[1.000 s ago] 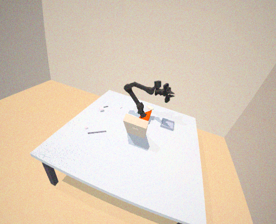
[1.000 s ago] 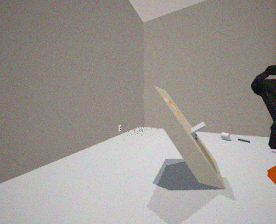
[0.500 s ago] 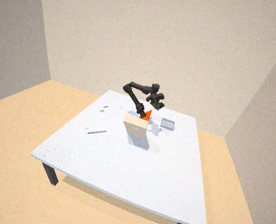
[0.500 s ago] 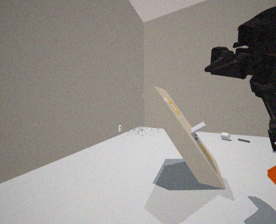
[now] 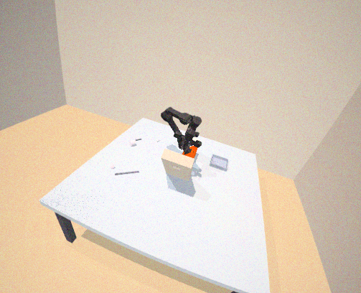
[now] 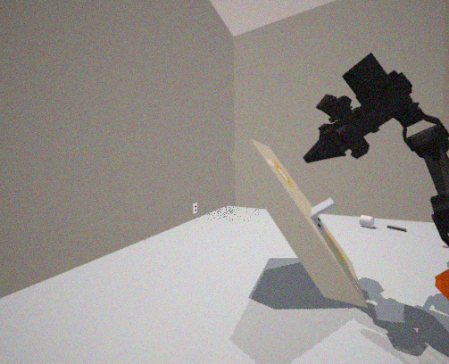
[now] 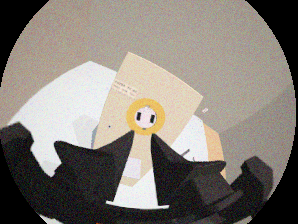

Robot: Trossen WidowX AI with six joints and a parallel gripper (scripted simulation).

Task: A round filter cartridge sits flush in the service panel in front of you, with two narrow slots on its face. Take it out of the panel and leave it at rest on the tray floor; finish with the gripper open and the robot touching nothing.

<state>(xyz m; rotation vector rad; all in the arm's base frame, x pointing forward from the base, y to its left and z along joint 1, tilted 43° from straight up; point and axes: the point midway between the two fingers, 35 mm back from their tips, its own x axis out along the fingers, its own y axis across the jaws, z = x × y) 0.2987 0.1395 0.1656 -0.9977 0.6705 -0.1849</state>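
Right now the round filter cartridge is 60 mm ahead of my gripper tip, 40 mm below it and 10 mm to the right of it. Also, from my gripper tip: beige service panel: 120 mm below, 20 mm ahead; grey tray: 370 mm behind, 300 mm to the left, 260 mm below.
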